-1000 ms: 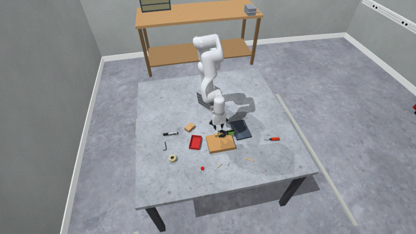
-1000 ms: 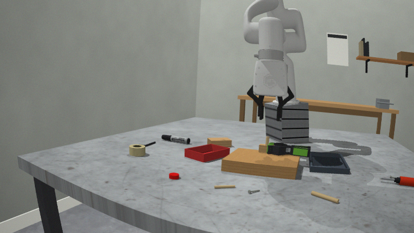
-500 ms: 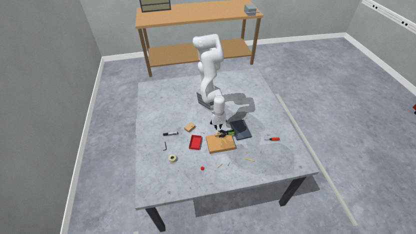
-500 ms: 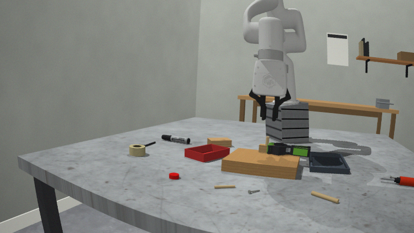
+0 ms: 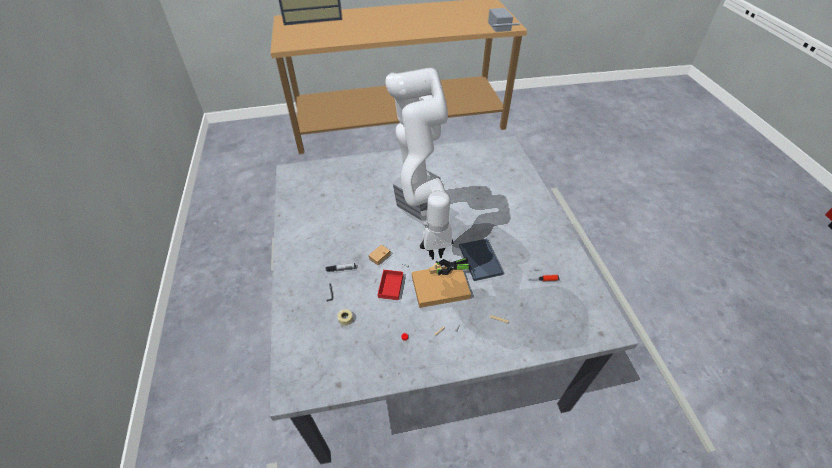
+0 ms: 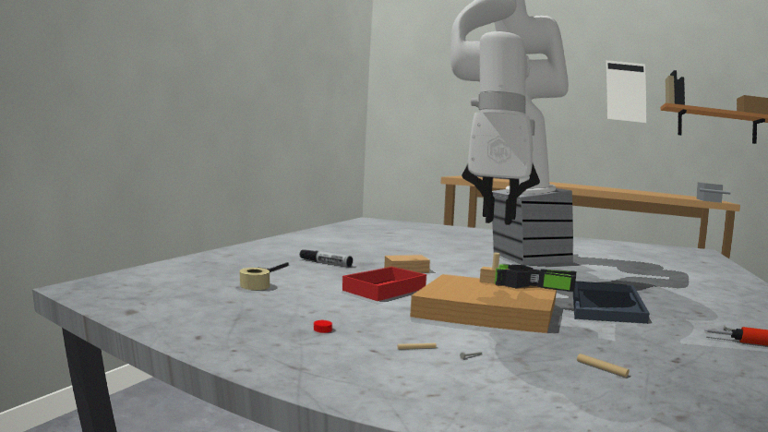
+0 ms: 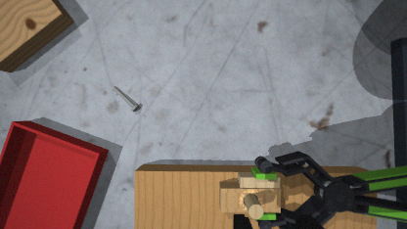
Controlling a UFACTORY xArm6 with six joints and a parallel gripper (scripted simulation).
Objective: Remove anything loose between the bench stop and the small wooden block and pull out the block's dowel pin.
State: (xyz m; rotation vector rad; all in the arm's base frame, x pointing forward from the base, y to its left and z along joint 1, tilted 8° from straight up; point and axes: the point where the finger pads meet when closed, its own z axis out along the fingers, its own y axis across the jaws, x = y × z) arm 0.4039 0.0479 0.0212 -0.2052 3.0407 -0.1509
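My gripper is now 90 mm above the dowel pin. The rest, counted from my hand: red tray (180 mm to the right, 140 mm below, 40 mm ahead); then bench board (120 mm below, 50 mm ahead, 10 mm to the left); then wooden block (110 mm below).
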